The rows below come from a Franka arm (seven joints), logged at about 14 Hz.
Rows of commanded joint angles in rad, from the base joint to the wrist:
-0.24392 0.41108 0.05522 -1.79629 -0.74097 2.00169 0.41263
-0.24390 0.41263 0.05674 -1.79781 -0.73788 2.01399 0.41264
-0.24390 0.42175 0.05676 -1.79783 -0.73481 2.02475 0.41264
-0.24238 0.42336 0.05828 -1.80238 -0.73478 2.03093 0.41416
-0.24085 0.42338 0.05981 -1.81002 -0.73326 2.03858 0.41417
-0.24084 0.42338 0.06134 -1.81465 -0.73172 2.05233 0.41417
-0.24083 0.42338 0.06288 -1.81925 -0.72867 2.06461 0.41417
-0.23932 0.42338 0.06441 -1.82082 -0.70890 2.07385 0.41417
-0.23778 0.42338 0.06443 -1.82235 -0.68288 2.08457 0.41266
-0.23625 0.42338 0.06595 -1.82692 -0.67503 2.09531 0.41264
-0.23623 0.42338 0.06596 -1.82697 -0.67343 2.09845 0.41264
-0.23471 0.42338 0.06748 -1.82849 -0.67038 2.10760 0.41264
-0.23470 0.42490 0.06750 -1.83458 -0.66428 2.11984 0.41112
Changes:
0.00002 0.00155 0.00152 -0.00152 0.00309 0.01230 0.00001
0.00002 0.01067 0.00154 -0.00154 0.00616 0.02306 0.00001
0.00154 0.01228 0.00306 -0.00609 0.00619 0.02924 0.00153
0.00307 0.01230 0.00459 -0.01373 0.00771 0.03689 0.00154
0.00308 0.01230 0.00612 -0.01836 0.00925 0.05064 0.00154
0.00309 0.01230 0.00766 -0.02296 0.01230 0.06292 0.00154
0.00460 0.01230 0.00919 -0.02453 0.03207 0.07216 0.00154
0.00614 0.01230 0.00921 -0.02606 0.05809 0.08288 0.00003
0.00767 0.01230 0.01073 -0.03063 0.06594 0.09362 0.00001
0.00769 0.01230 0.01074 -0.03068 0.06754 0.09676 0.00001
0.00921 0.01230 0.01226 -0.03220 0.07059 0.10591 0.00001
0.00922 0.01382 0.01228 -0.03829 0.07669 0.11815 -0.00151

